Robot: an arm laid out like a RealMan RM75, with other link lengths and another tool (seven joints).
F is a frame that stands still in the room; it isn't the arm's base.
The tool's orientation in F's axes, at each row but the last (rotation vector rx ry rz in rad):
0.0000, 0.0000, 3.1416
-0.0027, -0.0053, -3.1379
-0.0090, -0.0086, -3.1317
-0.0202, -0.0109, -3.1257
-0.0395, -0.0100, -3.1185
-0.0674, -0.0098, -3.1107
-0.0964, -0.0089, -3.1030
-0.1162, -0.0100, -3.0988
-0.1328, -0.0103, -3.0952
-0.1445, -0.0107, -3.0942
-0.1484, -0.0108, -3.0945
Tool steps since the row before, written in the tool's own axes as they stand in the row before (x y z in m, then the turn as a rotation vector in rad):
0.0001, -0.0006, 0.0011, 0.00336, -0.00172, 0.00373
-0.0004, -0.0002, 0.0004, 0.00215, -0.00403, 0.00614
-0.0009, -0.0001, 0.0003, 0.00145, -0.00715, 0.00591
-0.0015, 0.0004, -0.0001, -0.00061, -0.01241, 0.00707
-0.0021, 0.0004, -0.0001, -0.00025, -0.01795, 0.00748
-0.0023, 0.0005, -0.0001, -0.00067, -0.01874, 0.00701
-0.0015, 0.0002, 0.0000, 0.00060, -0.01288, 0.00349
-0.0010, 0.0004, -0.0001, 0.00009, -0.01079, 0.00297
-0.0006, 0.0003, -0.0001, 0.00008, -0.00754, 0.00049
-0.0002, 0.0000, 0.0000, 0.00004, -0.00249, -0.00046
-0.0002, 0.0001, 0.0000, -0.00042, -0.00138, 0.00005
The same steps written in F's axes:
-0.0001, 0.0006, 0.0011, -0.00336, 0.00172, 0.00373
0.0004, 0.0002, 0.0004, -0.00215, 0.00404, 0.00613
0.0009, 0.0001, 0.0003, -0.00149, 0.00717, 0.00588
0.0015, -0.0004, -0.0001, 0.00050, 0.01247, 0.00698
0.0021, -0.0004, -0.0002, 0.00003, 0.01800, 0.00736
0.0023, -0.0004, -0.0002, 0.00040, 0.01880, 0.00687
0.0015, -0.0001, -0.0001, -0.00086, 0.01287, 0.00346
0.0010, -0.0004, -0.0002, -0.00031, 0.01080, 0.00292
0.0006, -0.0003, -0.0001, -0.00037, 0.00753, 0.00046
0.0002, 0.0000, 0.0000, -0.00019, 0.00248, -0.00047
0.0002, -0.0001, 0.0000, 0.00036, 0.00140, 0.00000

